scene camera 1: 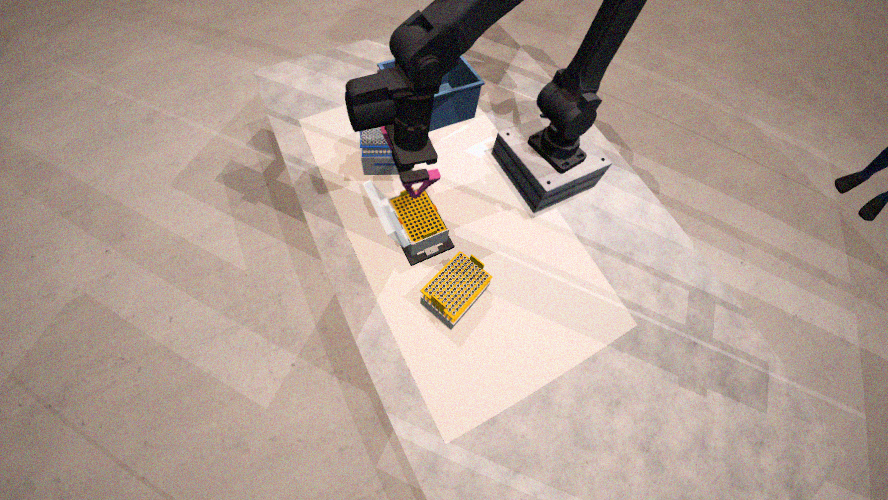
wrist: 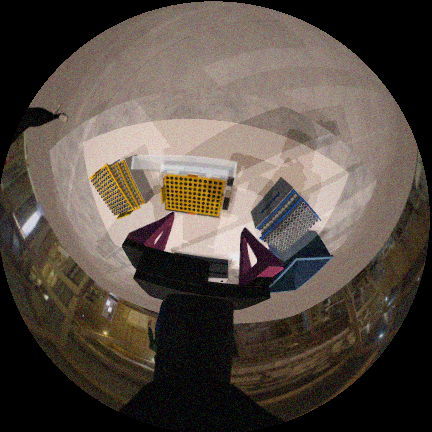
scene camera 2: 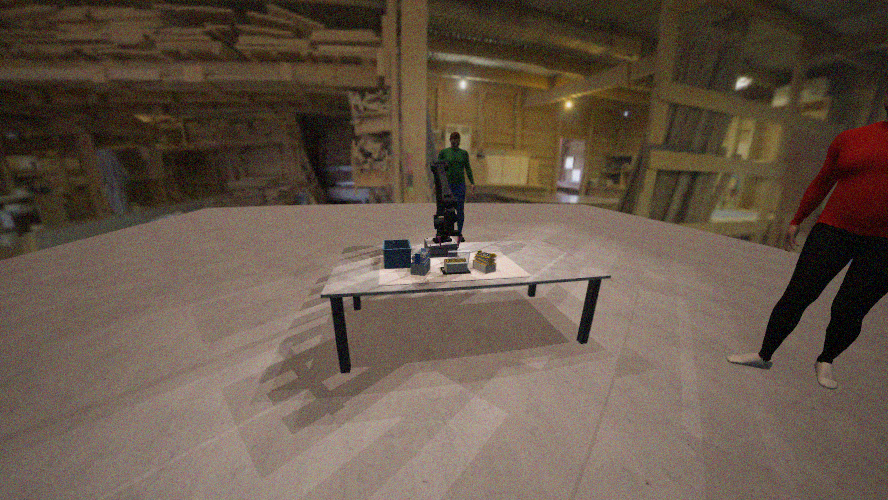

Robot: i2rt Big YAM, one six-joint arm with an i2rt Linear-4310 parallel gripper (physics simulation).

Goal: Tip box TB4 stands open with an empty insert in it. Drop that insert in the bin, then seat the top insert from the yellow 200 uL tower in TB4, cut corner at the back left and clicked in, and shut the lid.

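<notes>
Tip box TB4 (scene camera 1: 433, 242) (scene camera 2: 456, 268) stands open on its dark base, with its clear lid (scene camera 1: 386, 214) (wrist: 190, 162) swung back on the far side from the arm's base. A yellow insert with dark, empty holes (scene camera 1: 419, 216) (wrist: 194, 195) sits in it. The yellow tower (scene camera 1: 456, 285) (scene camera 2: 484, 262) (wrist: 116, 190) stands beside TB4; its top insert is full of tips. My gripper (scene camera 2: 448, 240) (wrist: 208, 222) is open and empty, above TB4's blue-tower end, with its fingers spread apart. The blue bin (scene camera 1: 459, 96) (scene camera 2: 397, 254) (wrist: 302, 272) is partly hidden by the arm in scene camera 1. The cut corner is too small to tell.
A blue tip tower (scene camera 1: 377, 155) (scene camera 2: 420, 265) (wrist: 287, 215) stands between TB4 and the bin, partly behind the arm in scene camera 1. The arm's grey base block (scene camera 1: 537, 177) stands across from TB4. A person in red (scene camera 2: 854, 180) and one in green (scene camera 2: 456, 162) stand beyond the table (scene camera 2: 559, 278).
</notes>
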